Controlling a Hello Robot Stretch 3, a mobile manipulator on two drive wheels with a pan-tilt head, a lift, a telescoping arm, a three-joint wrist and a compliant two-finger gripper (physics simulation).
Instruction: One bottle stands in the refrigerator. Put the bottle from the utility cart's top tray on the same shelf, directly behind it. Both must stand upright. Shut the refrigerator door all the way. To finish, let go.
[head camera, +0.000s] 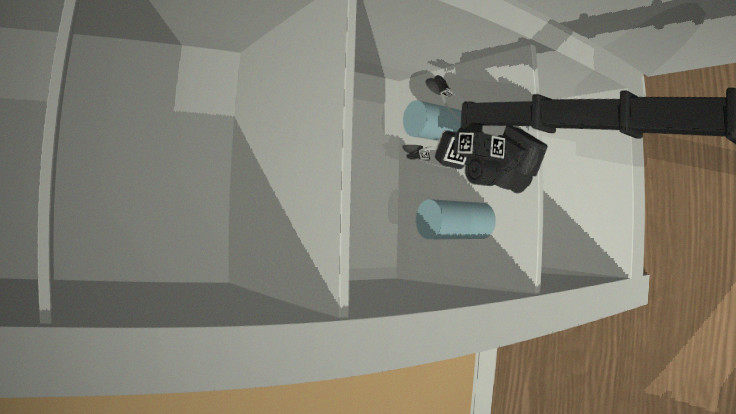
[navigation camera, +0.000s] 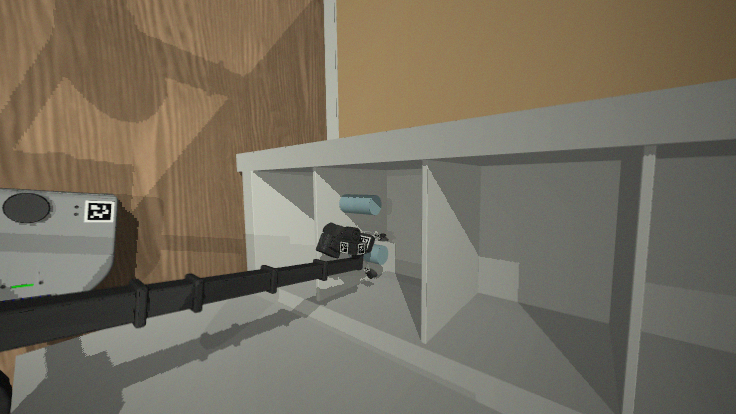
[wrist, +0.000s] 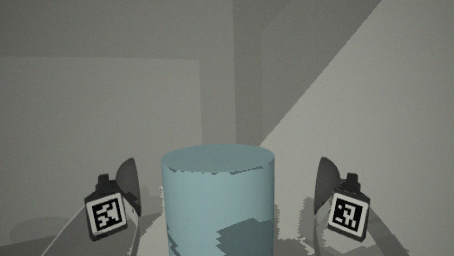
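Pixels of known places: gripper, fingertip midpoint: (head camera: 418, 113) (navigation camera: 380, 257); robot's base, link origin: (navigation camera: 28, 206).
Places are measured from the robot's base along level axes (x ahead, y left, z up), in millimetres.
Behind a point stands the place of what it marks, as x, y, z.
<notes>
One light blue bottle (head camera: 415, 119) @(-110, -824, 659) (navigation camera: 380, 254) @(-108, -812, 659) (wrist: 219, 200) @(-101, -794, 644) stands upright on a lower shelf (head camera: 522, 231) @(76, -658, 516) (navigation camera: 326, 205) @(57, -667, 515) of the refrigerator. My gripper (head camera: 426, 117) @(-126, -847, 634) (navigation camera: 376, 254) @(-126, -847, 634) (wrist: 227, 178) @(-126, -847, 634) is open, with one finger on each side of this bottle and a gap to both in the wrist view. The gripper body hides its lower part in the head view. A second light blue bottle (head camera: 463, 219) @(64, -729, 605) (navigation camera: 358, 204) @(67, -729, 610) stands upright on the same shelf, apart from the first, beside the gripper. The refrigerator door (navigation camera: 267, 375) @(-360, -382, 657) stands open. The utility cart does not show.
The head and navigation views are turned sideways. My arm (head camera: 581, 114) @(-102, -400, 735) (navigation camera: 231, 283) @(-95, -244, 737) reaches into the compartment beside the open door. Another shelf board (head camera: 345, 154) @(-22, -630, 924) (navigation camera: 424, 247) @(-32, -631, 922) lies above the bottles. The refrigerator side wall (head camera: 257, 355) @(217, -581, 1053) (navigation camera: 463, 123) @(250, -577, 1022) runs beside them. My base (navigation camera: 56, 242) @(-85, -52, 160) stands on wood floor.
</notes>
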